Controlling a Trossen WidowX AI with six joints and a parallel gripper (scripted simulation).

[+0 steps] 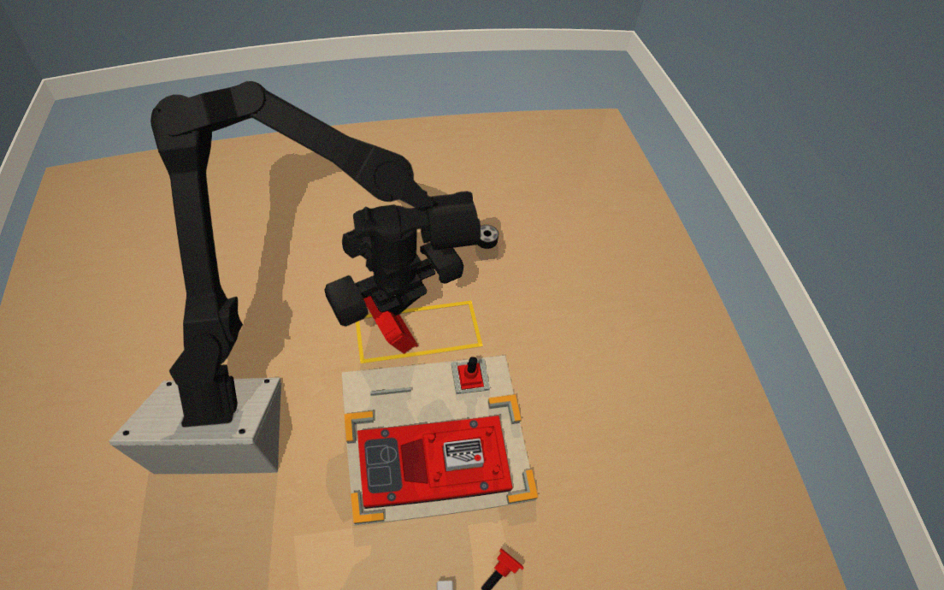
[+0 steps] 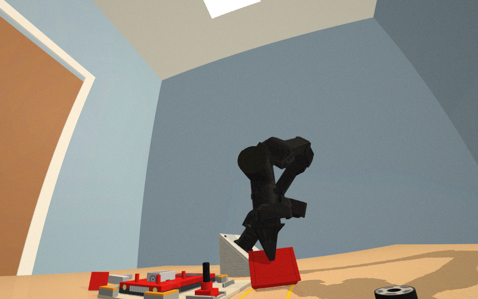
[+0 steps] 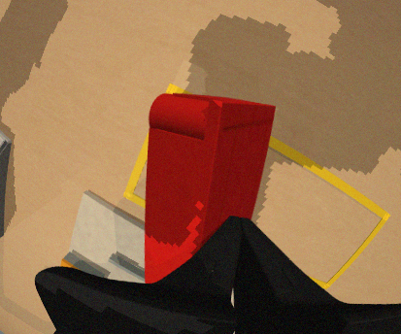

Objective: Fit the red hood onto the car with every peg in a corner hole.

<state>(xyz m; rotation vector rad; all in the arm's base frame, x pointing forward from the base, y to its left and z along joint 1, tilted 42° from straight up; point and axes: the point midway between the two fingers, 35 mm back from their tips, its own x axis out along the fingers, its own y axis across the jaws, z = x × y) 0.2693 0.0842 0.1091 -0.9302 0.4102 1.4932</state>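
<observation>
My gripper tip is now 1 cm past the red hood and 1 cm above it. Round my gripper tip: grey holder: 9 cm ahead, 10 cm to the right, 2 cm below; then black wheel: 18 cm ahead, 15 cm to the left, 4 cm below; then grey engine block: 5 cm ahead, 22 cm to the right, 3 cm below.
</observation>
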